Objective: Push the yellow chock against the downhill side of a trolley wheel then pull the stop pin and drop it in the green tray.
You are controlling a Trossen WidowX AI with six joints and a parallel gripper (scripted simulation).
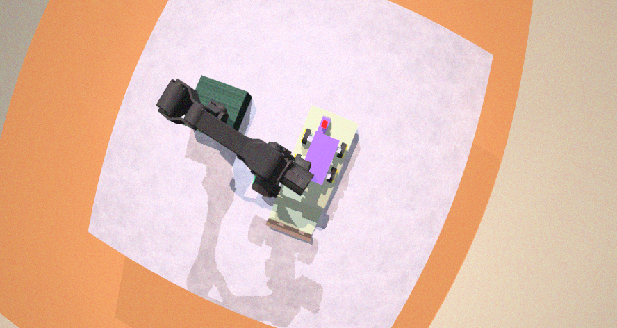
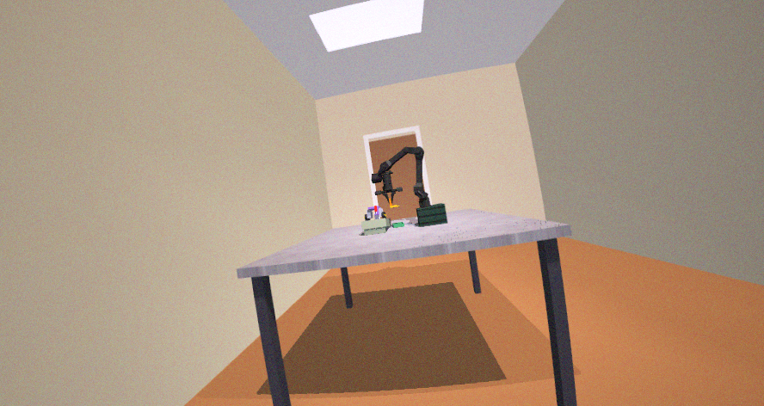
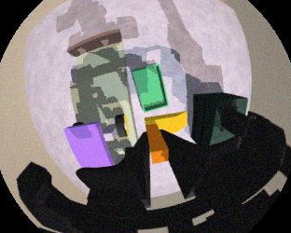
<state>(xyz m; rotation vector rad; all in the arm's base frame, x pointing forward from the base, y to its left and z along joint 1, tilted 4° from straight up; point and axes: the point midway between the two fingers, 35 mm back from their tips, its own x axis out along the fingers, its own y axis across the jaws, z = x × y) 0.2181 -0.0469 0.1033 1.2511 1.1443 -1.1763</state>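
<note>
My gripper tip is now 150 mm to the right of the red-headed stop pin, 90 mm short of it and 30 mm above it. The rest, counted from my gripper tip: yellow chock 20 mm behind, 10 mm below; purple-topped trolley 110 mm ahead, 50 mm to the left, 50 mm below; ramp 120 mm below, 110 mm ahead, 50 mm to the left.
</note>
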